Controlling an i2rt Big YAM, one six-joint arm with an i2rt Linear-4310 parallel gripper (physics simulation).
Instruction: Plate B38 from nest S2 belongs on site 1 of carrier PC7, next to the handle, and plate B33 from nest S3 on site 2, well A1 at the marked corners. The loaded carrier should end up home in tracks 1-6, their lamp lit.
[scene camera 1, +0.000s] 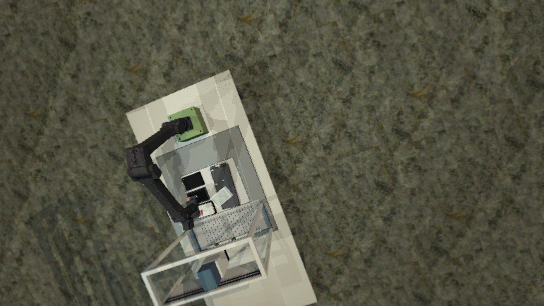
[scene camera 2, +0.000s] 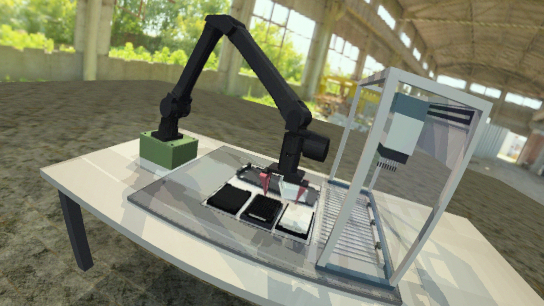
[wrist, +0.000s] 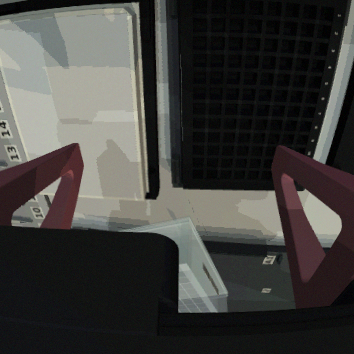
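Seen in the pictures: gripper, between the fingertips: (scene camera 1: 199, 203) (scene camera 2: 280, 199) (wrist: 176, 154); arm's base, origin of its link: (scene camera 1: 183, 125) (scene camera 2: 167, 136).
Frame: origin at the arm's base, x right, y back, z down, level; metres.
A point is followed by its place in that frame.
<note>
My gripper (scene camera 1: 195, 206) @(y -0.542, x 0.071, z 0.024 m) (scene camera 2: 281, 198) @(y -0.542, x 0.071, z 0.024 m) (wrist: 176, 154) @(y -0.542, x 0.071, z 0.024 m) is open and empty, pointing down above the row of nests, its fingers over the white plate and the middle black plate. The white plate (scene camera 1: 206, 209) @(y -0.605, x 0.052, z 0.057 m) (scene camera 2: 296, 219) @(y -0.610, x 0.092, z 0.057 m) (wrist: 95, 100) @(y -0.591, x 0.082, z 0.057 m) sits in the nest nearest the tracks. A black well plate (scene camera 2: 261, 209) @(y -0.502, x 0.108, z 0.060 m) (wrist: 250, 100) @(y -0.505, x 0.089, z 0.058 m) sits in the middle nest. Another black plate (scene camera 1: 193, 181) @(y -0.387, x 0.089, z 0.071 m) (scene camera 2: 228, 198) @(y -0.387, x 0.107, z 0.072 m) is in the nest nearest the arm base. The dark carrier (scene camera 1: 220, 175) @(y -0.398, x -0.114, z 0.073 m) (scene camera 2: 252, 175) @(y -0.372, x -0.109, z 0.073 m) (wrist: 245, 280) @(y -0.463, x -0.106, z 0.073 m) lies behind them. Plate and nest names are not readable; a lit lamp cannot be made out.
A clear, box-like piece (scene camera 1: 222, 196) @(y -0.539, x -0.097, z 0.037 m) (scene camera 2: 292, 190) @(y -0.556, x -0.024, z 0.029 m) (wrist: 195, 250) @(y -0.523, x -0.029, z 0.048 m) lies skewed over the carrier. The ribbed track deck (scene camera 1: 227, 225) @(y -0.766, x -0.050, z 0.083 m) (scene camera 2: 345, 230) adjoins the nests, beneath a framed enclosure (scene camera 1: 200, 258) @(y -0.900, x 0.153, z -0.031 m) (scene camera 2: 388, 95) @(y -0.717, x 0.234, z -0.344 m) with a hanging pipetting head (scene camera 2: 404, 125). The green base (scene camera 1: 200, 129) @(y -0.059, x -0.101, z 0.008 m) (scene camera 2: 169, 150) @(y -0.085, x 0.068, z 0.017 m) stands opposite.
</note>
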